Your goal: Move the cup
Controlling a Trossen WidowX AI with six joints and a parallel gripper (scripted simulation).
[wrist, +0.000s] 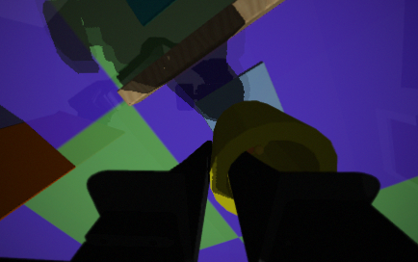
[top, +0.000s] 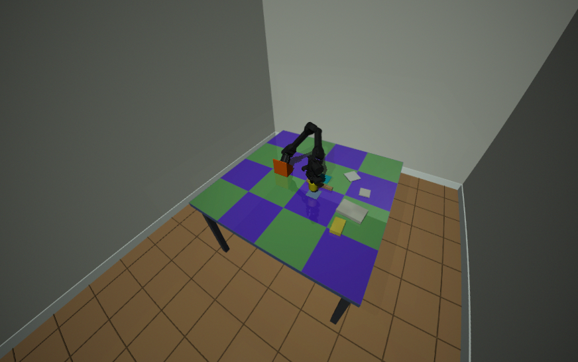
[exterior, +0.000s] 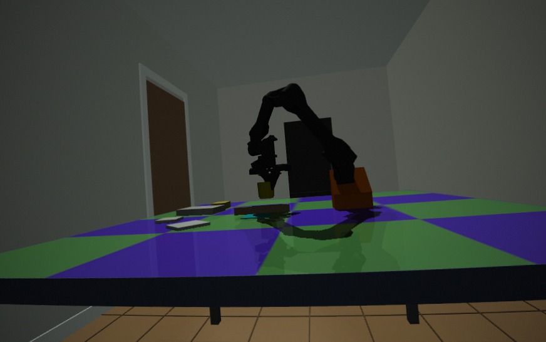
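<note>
The olive-yellow cup is 20 mm to the right of my gripper tip and 20 mm ahead of it. Round my gripper tip: wooden bar: 80 mm to the left, 80 mm below, 30 mm ahead; cyan pad: 170 mm to the left, 90 mm below, 40 mm ahead.
</note>
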